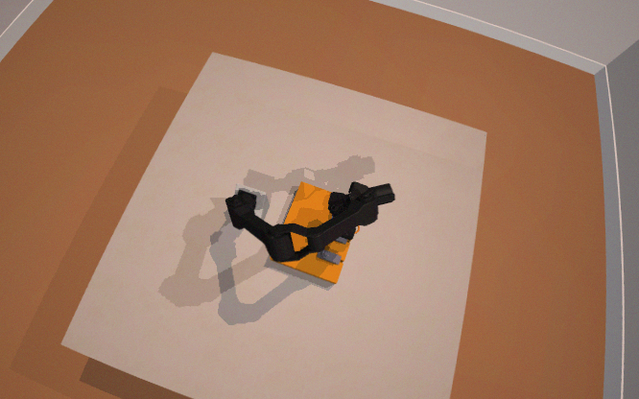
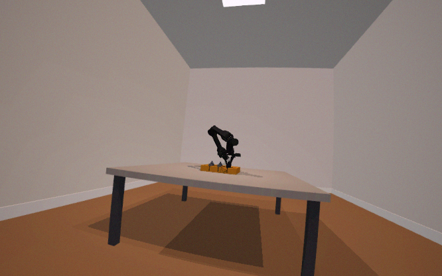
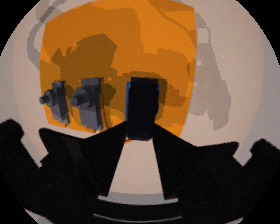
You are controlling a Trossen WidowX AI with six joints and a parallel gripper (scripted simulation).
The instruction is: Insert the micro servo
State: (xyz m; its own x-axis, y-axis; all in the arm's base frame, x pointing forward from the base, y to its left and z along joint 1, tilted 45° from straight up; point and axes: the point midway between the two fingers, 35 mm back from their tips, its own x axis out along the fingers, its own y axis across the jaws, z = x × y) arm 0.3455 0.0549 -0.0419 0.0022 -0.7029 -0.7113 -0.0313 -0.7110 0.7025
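Now: the orange deck 130 mm behind my gripper tip, 70 mm to the right of it and 50 mm below it.
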